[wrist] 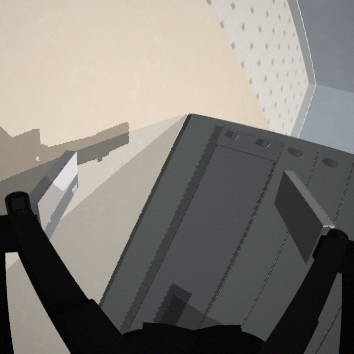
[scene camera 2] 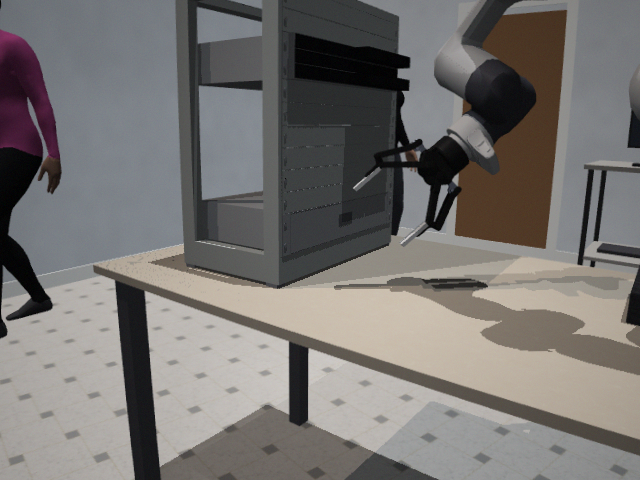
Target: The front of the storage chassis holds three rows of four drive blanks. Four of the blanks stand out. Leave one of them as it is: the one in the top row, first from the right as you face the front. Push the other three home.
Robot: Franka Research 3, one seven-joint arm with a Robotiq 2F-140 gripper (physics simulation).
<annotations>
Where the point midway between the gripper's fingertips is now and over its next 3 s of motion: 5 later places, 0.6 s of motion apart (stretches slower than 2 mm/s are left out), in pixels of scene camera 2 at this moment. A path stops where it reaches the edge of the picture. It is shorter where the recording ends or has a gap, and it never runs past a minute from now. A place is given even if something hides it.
My gripper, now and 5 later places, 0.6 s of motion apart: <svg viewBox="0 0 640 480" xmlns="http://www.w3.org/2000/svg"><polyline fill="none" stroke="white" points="378,217 434,167 434,166 434,166 433,166 432,165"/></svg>
</annotations>
